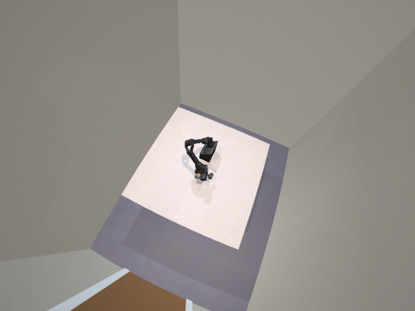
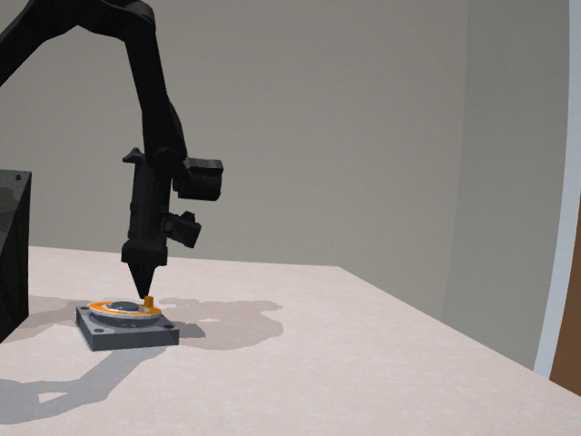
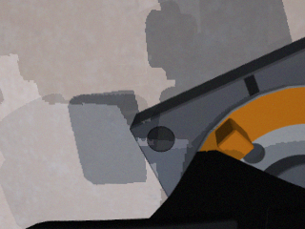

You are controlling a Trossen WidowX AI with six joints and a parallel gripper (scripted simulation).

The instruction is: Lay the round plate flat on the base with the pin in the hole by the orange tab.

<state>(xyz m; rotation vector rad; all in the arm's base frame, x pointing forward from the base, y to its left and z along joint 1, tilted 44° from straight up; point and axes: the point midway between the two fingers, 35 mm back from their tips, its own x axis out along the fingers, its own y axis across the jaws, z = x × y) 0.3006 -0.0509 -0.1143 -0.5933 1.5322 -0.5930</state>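
Right now my gripper tip is 30 mm past the square base, 40 mm to the left of it and 20 mm above it.
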